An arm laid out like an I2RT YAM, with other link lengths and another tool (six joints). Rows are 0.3 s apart.
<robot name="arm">
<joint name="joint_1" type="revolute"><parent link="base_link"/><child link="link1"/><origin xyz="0 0 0.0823" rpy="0 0 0"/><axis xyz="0 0 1"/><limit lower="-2.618" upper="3.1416"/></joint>
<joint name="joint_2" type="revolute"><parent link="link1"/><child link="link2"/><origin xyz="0.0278 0.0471 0.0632" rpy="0 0 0"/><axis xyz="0 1 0"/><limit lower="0" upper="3.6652"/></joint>
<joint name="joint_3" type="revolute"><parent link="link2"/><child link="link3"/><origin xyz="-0.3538 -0.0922 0" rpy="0 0 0"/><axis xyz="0 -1 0"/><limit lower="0" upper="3.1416"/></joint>
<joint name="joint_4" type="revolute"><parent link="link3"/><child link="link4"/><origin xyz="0.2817 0.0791 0.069" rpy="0 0 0"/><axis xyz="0 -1 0"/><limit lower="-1.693" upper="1.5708"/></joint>
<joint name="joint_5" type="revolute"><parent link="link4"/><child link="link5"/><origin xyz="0.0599 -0.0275 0.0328" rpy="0 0 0"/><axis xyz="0 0 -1"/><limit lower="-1.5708" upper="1.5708"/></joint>
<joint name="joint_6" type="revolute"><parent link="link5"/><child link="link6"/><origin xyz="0.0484 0 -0.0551" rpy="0 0 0"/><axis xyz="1 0 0"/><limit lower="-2.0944" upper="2.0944"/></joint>
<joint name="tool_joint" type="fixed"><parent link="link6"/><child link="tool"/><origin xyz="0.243 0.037 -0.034" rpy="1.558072 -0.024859 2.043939"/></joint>
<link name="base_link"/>
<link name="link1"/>
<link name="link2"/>
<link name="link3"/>
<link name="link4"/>
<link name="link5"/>
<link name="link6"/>
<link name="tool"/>
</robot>
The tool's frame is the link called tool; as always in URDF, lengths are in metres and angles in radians.
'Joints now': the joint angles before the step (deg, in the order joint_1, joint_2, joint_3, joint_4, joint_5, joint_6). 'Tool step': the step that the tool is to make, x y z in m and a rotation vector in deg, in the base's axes. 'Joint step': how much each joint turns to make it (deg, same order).
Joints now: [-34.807 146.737 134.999 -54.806 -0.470 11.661]
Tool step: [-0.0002 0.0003 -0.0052 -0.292 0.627 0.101]
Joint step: [0.266 0.539 0.267 -0.078 0.613 -0.084]
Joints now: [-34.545 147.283 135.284 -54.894 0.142 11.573]
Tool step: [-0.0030 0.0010 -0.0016 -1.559 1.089 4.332]
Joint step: [0.153 0.046 0.050 -0.004 0.109 -4.590]
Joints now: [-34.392 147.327 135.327 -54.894 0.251 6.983]
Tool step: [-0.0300 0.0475 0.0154 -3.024 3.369 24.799]
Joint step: [1.093 -6.616 -9.113 0.443 -4.917 -23.626]
